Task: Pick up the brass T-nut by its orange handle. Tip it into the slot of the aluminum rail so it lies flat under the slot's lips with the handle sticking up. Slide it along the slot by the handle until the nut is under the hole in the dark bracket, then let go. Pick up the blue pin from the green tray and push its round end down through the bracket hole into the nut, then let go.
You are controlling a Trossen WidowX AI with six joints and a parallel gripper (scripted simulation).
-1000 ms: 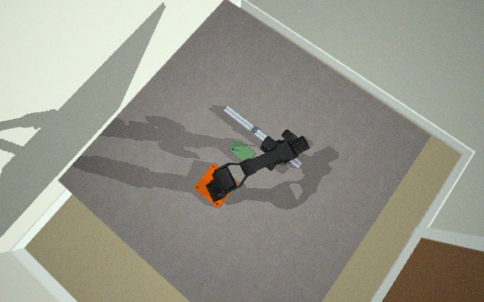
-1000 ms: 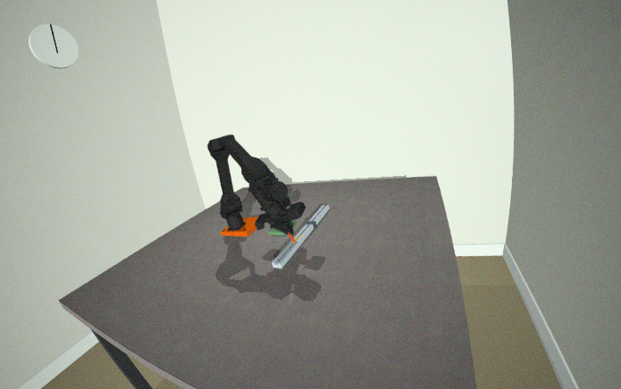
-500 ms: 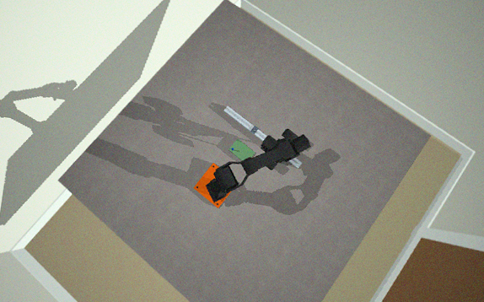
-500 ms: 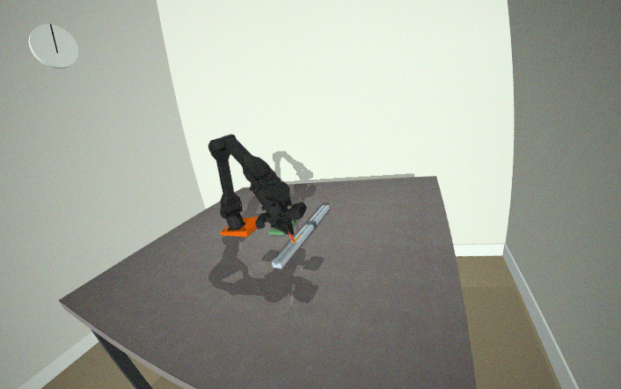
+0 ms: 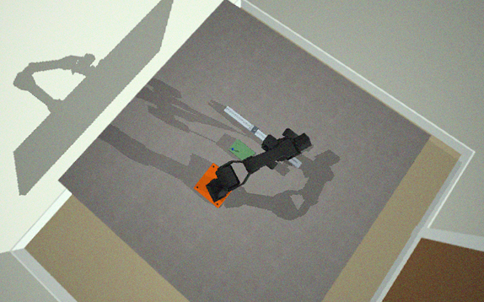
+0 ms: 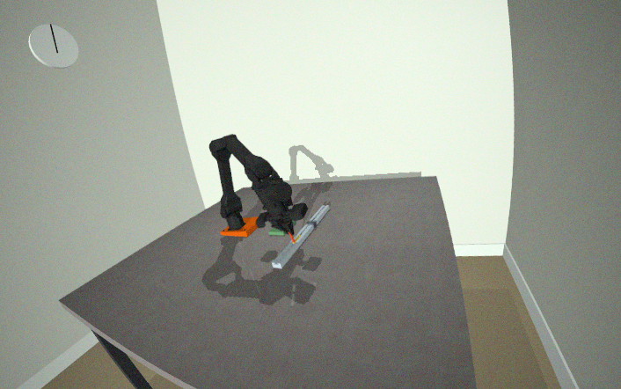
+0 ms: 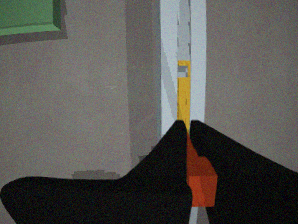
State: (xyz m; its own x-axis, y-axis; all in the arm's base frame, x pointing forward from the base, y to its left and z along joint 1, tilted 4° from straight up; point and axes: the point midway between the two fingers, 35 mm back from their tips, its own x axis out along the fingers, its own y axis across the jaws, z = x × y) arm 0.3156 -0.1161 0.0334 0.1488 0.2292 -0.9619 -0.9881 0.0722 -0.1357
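My gripper tip is now 10 mm to the right of the brass T-nut. The rest, counted from my gripper tip: blue pin (160 mm to the left, 120 mm behind, 20 mm below); then green tray (150 mm to the left, 110 mm behind, 30 mm below); then aluminum rail (120 mm to the left, 30 mm below, 20 mm ahead).
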